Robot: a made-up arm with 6 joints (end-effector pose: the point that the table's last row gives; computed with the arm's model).
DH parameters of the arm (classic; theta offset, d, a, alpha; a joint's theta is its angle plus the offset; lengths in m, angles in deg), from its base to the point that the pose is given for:
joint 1: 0 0.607 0.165 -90
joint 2: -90 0 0.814 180
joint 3: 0 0 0.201 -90
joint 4: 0 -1.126 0 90
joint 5: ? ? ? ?
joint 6: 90 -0.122 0 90
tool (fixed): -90 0 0 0
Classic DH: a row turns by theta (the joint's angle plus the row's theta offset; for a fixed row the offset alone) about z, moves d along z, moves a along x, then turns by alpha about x.
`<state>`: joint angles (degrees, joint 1 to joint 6).
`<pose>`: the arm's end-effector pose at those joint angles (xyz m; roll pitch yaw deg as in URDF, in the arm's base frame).
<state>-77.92 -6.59 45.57 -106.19 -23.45 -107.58</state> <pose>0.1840 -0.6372 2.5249 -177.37 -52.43 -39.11</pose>
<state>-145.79 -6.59 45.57 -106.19 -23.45 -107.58</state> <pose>-0.5209 -0.4105 2.5249 -177.37 -52.43 -106.98</pose>
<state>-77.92 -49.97 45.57 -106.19 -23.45 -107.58</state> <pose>-0.1200 0.7836 2.3420 95.15 -64.48 39.59</pose>
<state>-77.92 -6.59 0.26 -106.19 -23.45 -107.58</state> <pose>0.3124 -1.2371 1.7763 -150.20 -12.68 -54.86</pose>
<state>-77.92 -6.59 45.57 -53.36 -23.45 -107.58</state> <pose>0.1836 -0.6716 2.4988 144.71 -35.37 -54.87</pose>
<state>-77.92 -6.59 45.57 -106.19 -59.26 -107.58</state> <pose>0.2280 -0.5840 2.4953 152.47 -33.41 3.52</pose>
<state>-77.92 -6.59 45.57 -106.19 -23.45 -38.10</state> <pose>0.1840 -0.6372 2.5249 113.15 -52.43 -39.11</pose>
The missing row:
joint 5: 0 0 0 -90
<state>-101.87 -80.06 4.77 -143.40 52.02 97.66</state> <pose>0.0780 0.6497 1.9549 78.63 -33.77 -136.30</pose>
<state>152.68 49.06 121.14 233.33 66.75 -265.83</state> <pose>-0.8593 0.5451 2.2988 71.22 -11.93 103.81</pose>
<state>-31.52 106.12 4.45 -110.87 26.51 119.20</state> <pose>0.7193 -0.5008 -0.8654 -139.85 57.59 -160.44</pose>
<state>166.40 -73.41 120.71 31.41 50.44 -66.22</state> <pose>1.6542 -0.4506 0.2730 -169.92 52.51 -54.91</pose>
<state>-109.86 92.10 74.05 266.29 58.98 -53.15</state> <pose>-0.8350 -2.0046 0.3935 129.31 12.26 -170.92</pose>
